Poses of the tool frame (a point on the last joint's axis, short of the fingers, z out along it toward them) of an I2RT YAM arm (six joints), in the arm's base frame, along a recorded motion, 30 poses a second.
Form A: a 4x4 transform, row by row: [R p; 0 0 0 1], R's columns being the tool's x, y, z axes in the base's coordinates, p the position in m. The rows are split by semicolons.
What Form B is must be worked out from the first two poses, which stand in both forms.
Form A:
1: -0.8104 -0.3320 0.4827 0.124; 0.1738 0.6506 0.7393 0.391; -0.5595 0.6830 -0.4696 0.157; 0 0 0 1
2: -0.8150 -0.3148 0.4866 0.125; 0.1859 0.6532 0.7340 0.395; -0.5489 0.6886 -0.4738 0.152; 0 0 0 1
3: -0.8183 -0.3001 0.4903 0.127; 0.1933 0.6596 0.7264 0.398; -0.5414 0.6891 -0.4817 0.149; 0 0 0 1
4: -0.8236 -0.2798 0.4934 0.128; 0.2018 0.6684 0.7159 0.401; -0.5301 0.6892 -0.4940 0.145; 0 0 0 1
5: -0.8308 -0.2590 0.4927 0.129; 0.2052 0.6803 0.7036 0.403; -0.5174 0.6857 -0.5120 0.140; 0 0 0 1
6: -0.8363 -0.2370 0.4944 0.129; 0.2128 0.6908 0.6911 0.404; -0.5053 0.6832 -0.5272 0.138; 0 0 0 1
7: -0.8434 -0.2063 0.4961 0.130; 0.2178 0.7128 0.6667 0.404; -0.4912 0.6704 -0.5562 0.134; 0 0 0 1
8: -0.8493 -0.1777 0.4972 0.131; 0.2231 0.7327 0.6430 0.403; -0.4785 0.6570 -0.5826 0.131; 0 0 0 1
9: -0.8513 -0.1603 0.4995 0.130; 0.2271 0.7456 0.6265 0.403; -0.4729 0.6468 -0.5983 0.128; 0 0 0 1
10: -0.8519 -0.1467 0.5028 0.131; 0.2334 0.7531 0.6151 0.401; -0.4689 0.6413 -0.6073 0.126; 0 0 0 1
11: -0.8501 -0.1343 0.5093 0.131; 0.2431 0.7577 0.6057 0.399; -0.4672 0.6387 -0.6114 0.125; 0 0 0 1
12: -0.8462 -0.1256 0.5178 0.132; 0.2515 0.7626 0.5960 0.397; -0.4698 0.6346 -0.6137 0.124; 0 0 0 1
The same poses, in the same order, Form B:
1:
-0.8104 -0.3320 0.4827
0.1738 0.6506 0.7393
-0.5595 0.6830 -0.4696
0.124 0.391 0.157

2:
-0.8150 -0.3148 0.4866
0.1859 0.6532 0.7340
-0.5489 0.6886 -0.4738
0.125 0.395 0.152

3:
-0.8183 -0.3001 0.4903
0.1933 0.6596 0.7264
-0.5414 0.6891 -0.4817
0.127 0.398 0.149

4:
-0.8236 -0.2798 0.4934
0.2018 0.6684 0.7159
-0.5301 0.6892 -0.4940
0.128 0.401 0.145

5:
-0.8308 -0.2590 0.4927
0.2052 0.6803 0.7036
-0.5174 0.6857 -0.5120
0.129 0.403 0.140

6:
-0.8363 -0.2370 0.4944
0.2128 0.6908 0.6911
-0.5053 0.6832 -0.5272
0.129 0.404 0.138

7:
-0.8434 -0.2063 0.4961
0.2178 0.7128 0.6667
-0.4912 0.6704 -0.5562
0.130 0.404 0.134

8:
-0.8493 -0.1777 0.4972
0.2231 0.7327 0.6430
-0.4785 0.6570 -0.5826
0.131 0.403 0.131

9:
-0.8513 -0.1603 0.4995
0.2271 0.7456 0.6265
-0.4729 0.6468 -0.5983
0.130 0.403 0.128

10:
-0.8519 -0.1467 0.5028
0.2334 0.7531 0.6151
-0.4689 0.6413 -0.6073
0.131 0.401 0.126

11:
-0.8501 -0.1343 0.5093
0.2431 0.7577 0.6057
-0.4672 0.6387 -0.6114
0.131 0.399 0.125

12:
-0.8462 -0.1256 0.5178
0.2515 0.7626 0.5960
-0.4698 0.6346 -0.6137
0.132 0.397 0.124

